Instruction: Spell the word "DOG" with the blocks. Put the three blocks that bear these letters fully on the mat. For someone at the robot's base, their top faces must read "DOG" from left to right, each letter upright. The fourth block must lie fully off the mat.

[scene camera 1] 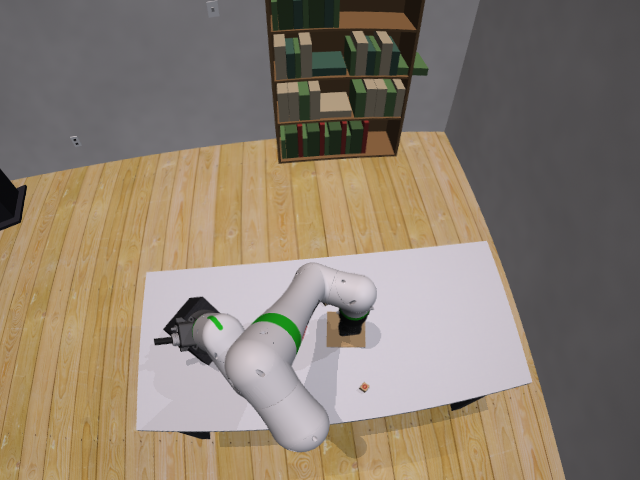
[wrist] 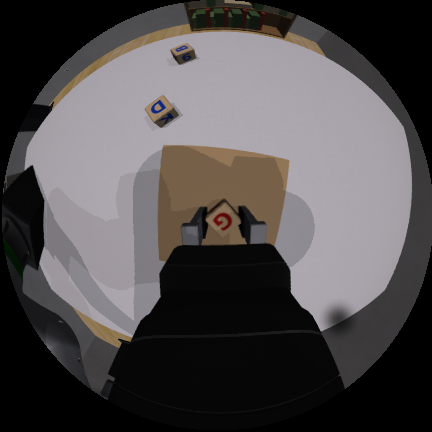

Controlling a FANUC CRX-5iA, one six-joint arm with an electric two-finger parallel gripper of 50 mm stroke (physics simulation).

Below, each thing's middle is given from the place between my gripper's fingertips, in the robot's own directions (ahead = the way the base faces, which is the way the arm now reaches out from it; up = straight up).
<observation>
My hand is right at the brown mat (scene camera 1: 334,339).
</observation>
